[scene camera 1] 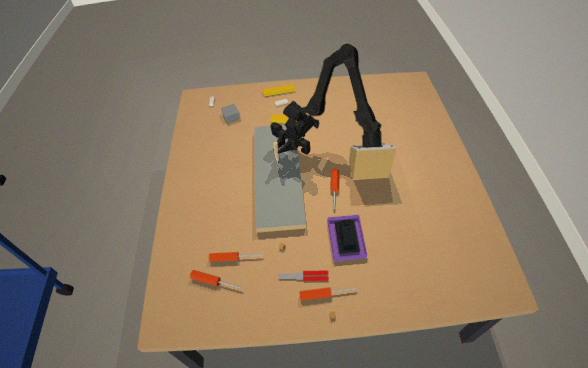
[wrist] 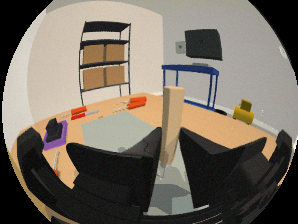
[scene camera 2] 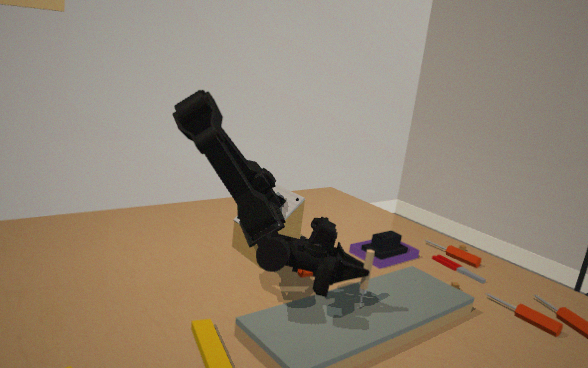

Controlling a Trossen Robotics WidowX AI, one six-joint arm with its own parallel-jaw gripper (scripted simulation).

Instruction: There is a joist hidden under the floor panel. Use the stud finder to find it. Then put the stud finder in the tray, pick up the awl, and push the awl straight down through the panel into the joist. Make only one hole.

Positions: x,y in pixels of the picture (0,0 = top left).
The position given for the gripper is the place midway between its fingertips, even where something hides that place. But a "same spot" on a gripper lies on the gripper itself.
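Scene:
The gripper can be seen in scene camera 2, in scene camera 1 and in the wrist view (pixel 170 131). On the gripper, (scene camera 2: pixel 346 267) and (scene camera 1: pixel 278 138) are the same spot.

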